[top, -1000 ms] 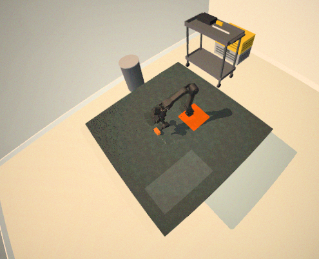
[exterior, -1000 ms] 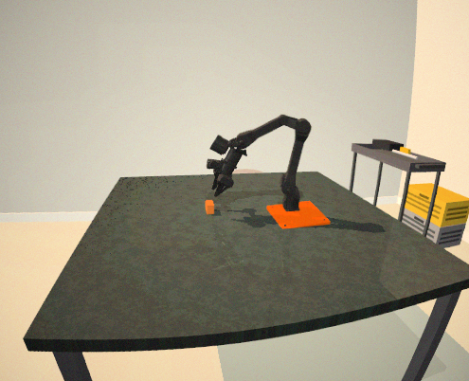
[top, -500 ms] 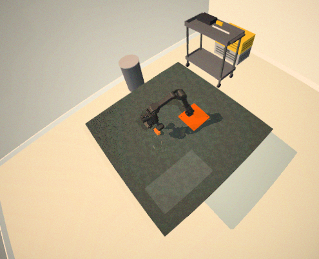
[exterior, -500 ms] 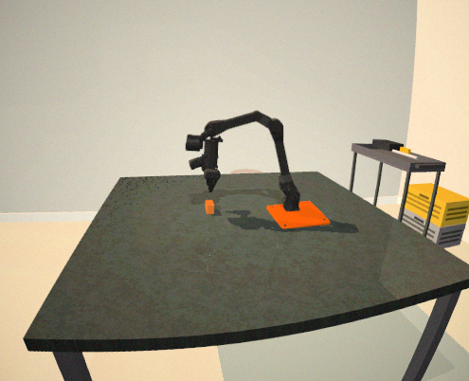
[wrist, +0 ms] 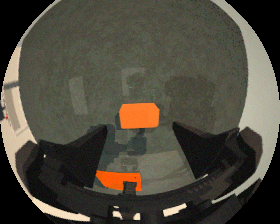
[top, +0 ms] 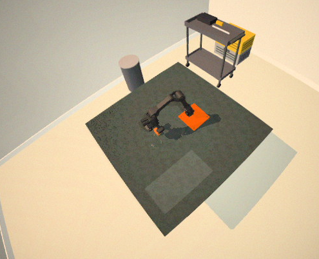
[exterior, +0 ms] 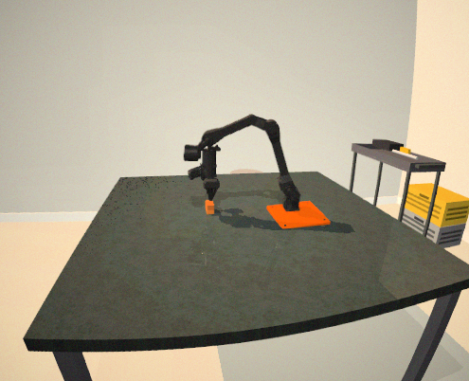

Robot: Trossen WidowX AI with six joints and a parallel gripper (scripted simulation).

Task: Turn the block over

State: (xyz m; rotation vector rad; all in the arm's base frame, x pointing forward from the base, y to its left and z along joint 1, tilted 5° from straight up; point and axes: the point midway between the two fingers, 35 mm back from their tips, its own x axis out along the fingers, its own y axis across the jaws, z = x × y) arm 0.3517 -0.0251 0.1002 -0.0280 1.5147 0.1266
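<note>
Now: gripper tip 1 cm past the orange block and 4 cm above it.
</note>
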